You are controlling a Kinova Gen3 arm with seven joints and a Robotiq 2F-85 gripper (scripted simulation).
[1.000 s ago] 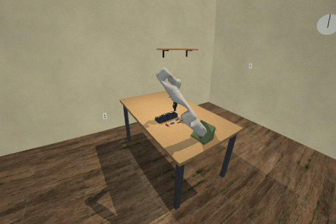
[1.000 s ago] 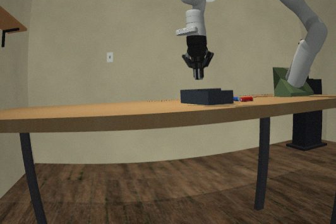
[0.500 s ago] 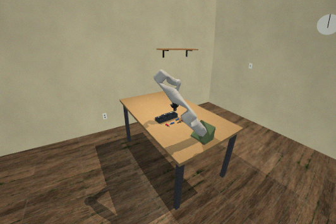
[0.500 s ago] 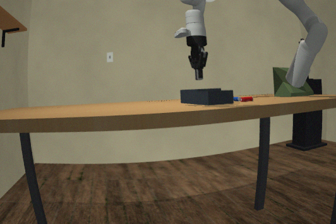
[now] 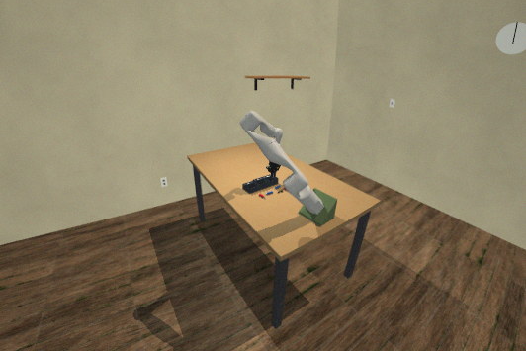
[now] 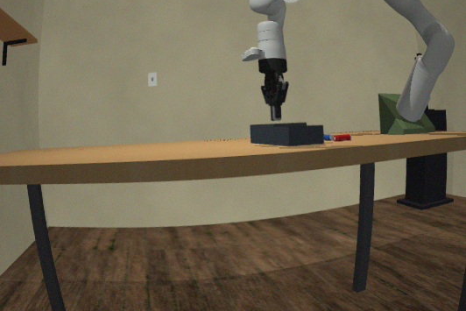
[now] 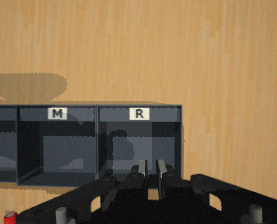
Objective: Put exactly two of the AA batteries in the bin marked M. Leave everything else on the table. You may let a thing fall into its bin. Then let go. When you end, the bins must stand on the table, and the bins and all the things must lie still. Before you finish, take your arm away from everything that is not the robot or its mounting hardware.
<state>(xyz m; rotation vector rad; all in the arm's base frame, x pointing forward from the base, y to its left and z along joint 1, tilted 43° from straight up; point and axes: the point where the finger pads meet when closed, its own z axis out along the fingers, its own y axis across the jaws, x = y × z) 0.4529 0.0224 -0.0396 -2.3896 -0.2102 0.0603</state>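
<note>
The dark bin lies 10 mm ahead of my hand, 100 mm to the left of it and 50 mm below it. The rest, counted from my hand: red AA battery 130 mm behind, 30 mm to the right, 70 mm below; then black screw 130 mm behind, 20 mm to the left, 70 mm below; then green 9V battery 70 mm behind, 110 mm to the right, 60 mm below.
</note>
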